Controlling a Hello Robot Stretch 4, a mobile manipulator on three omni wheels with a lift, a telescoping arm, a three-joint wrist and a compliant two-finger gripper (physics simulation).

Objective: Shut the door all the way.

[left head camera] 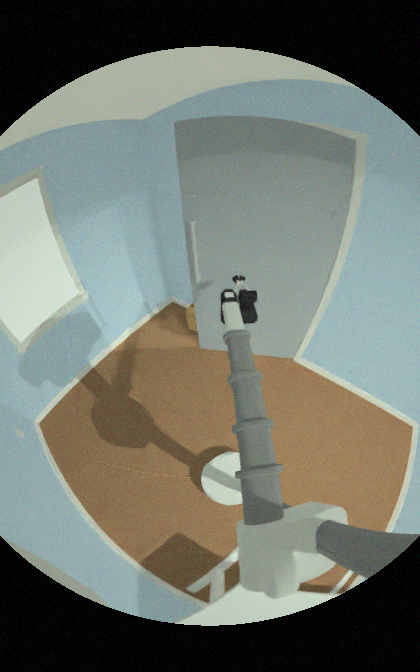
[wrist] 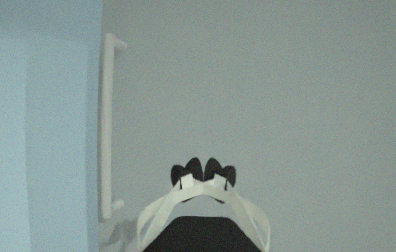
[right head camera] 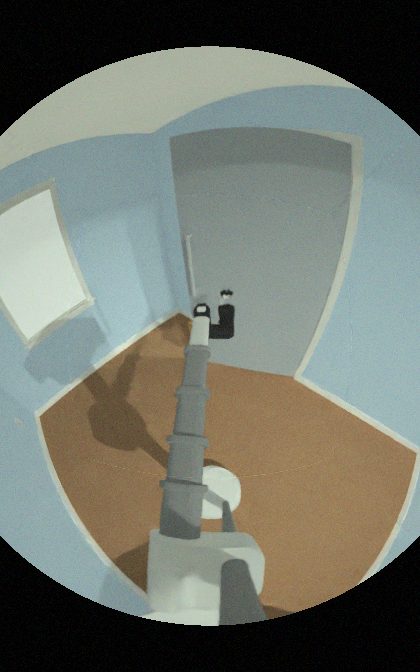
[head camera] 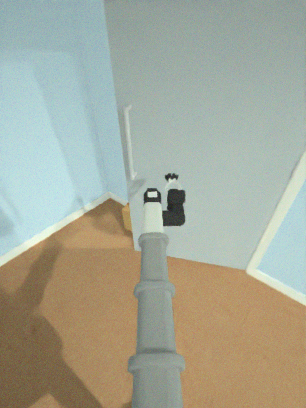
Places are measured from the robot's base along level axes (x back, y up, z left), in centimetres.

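Pixels of known places: gripper, fingertip midpoint: [left head camera: 237,276] [wrist: 203,171] [right head camera: 226,290] [head camera: 171,174]; robot's base, link origin: [left head camera: 229,477] [right head camera: 211,491].
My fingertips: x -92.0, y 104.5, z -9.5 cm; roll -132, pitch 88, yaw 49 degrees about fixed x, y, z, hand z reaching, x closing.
For each thing: its top centre in the pictures, then the offset to it from my fingertips. "spot": a spot on its surface instead. Level surfaces: height alone.
- pale vertical bar handle, surface spot: [wrist: 107,125] [head camera: 130,147] [left head camera: 195,253] [right head camera: 191,266] spot: dx -29.3, dy +2.4, dz +21.9 cm
- object, top centre: [head camera: 140,206] [left head camera: 202,307] dx -72.3, dy -79.4, dz +22.2 cm
- brown floor, surface height: dy -107.2 cm
The grey door [head camera: 215,100] [left head camera: 280,225] [right head camera: 280,240] [wrist: 310,100] fills much of the head view. Its lower free corner stands out from the wall's skirting at the left, so it looks ajar; the gap's width is hard to tell. A pale vertical bar handle [head camera: 129,142] [left head camera: 195,250] [right head camera: 190,265] [wrist: 107,125] is near its left edge. My gripper [head camera: 171,176] [left head camera: 238,278] [right head camera: 226,292] [wrist: 203,171] is shut, with its black fingertips together and empty. It is in front of the door's face, right of the handle's lower end. Contact with the door cannot be told.
A small yellow-orange patch or object [head camera: 127,217] [left head camera: 191,318] shows by the door's lower left edge. Blue walls [head camera: 50,125] [left head camera: 385,275] stand on both sides. A white round object [left head camera: 220,480] [right head camera: 220,492] is on the brown floor [head camera: 240,340] beside the arm [head camera: 156,320].
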